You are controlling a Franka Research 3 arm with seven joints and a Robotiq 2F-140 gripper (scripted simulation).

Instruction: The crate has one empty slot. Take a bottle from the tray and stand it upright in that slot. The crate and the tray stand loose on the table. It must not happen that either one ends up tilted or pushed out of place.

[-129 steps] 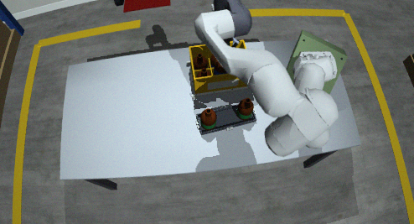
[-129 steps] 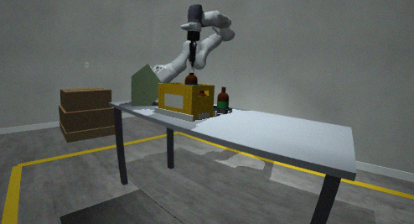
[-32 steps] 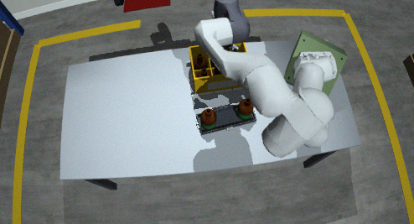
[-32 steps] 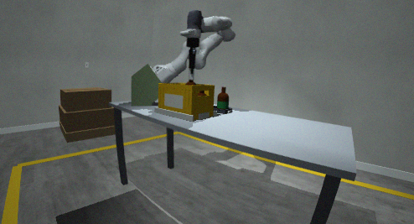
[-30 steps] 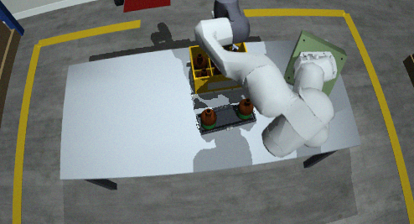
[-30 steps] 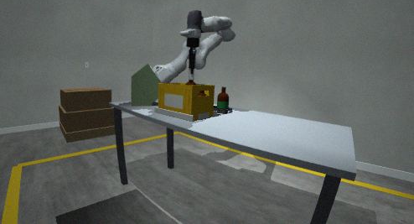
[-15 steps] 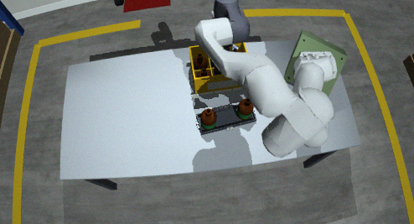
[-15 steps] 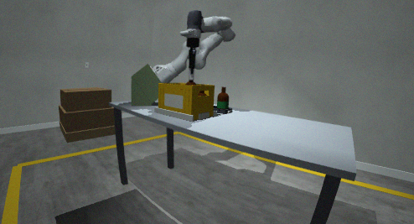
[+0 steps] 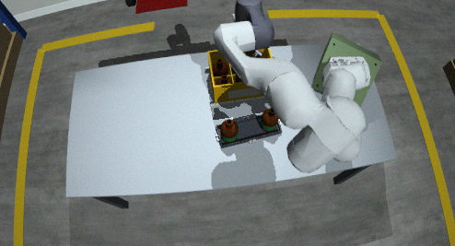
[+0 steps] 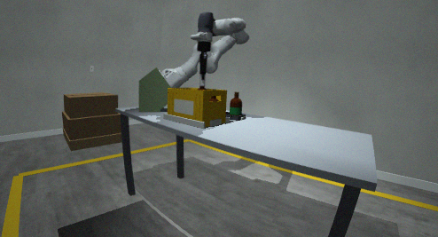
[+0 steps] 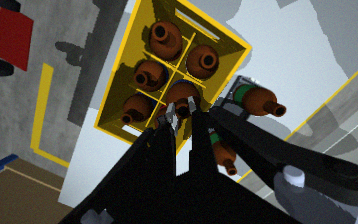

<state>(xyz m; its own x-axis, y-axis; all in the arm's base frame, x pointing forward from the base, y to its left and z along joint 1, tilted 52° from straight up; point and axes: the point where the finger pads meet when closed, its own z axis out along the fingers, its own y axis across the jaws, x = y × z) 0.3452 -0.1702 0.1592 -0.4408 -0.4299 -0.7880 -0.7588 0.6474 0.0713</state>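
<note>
My hand is 140 mm above the yellow crate, 40 mm to the left of it and 10 mm short of it. Also, from my hand: dark tray (210 mm below, 190 mm to the left, 30 mm behind).
</note>
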